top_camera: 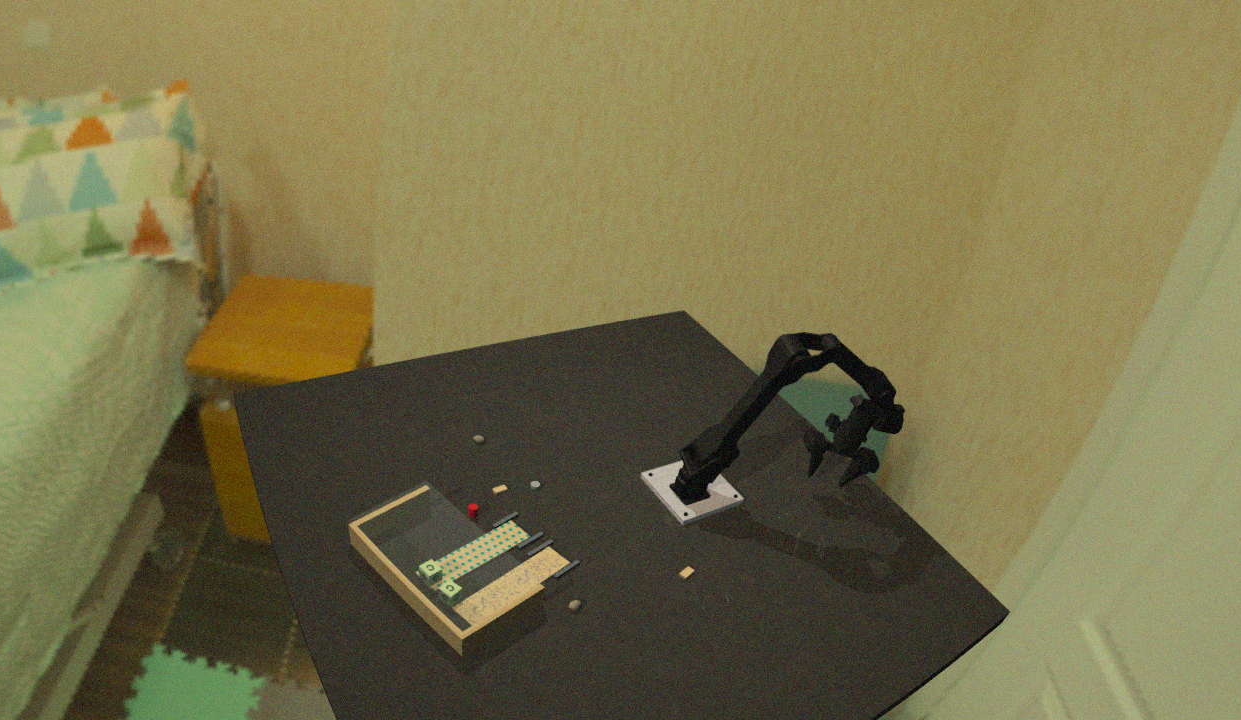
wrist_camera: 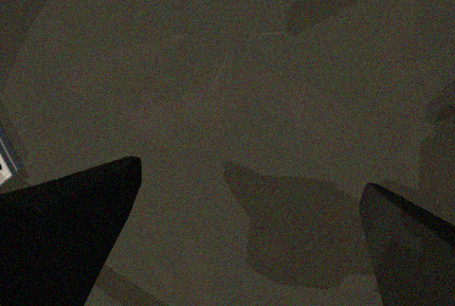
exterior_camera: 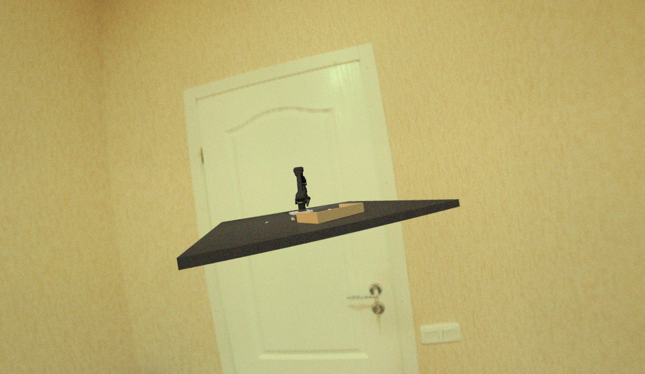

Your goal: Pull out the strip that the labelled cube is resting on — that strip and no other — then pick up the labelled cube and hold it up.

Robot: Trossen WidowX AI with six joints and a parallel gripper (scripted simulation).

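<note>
Now: gripper tip 580 mm short of the grey disc, 250 mm to the left of it and 30 mm above it. Round my gripper tip: tan block (420 mm ahead, 70 mm to the left, 30 mm below); red cylinder (730 mm ahead, 210 mm to the right, 20 mm below).
</note>
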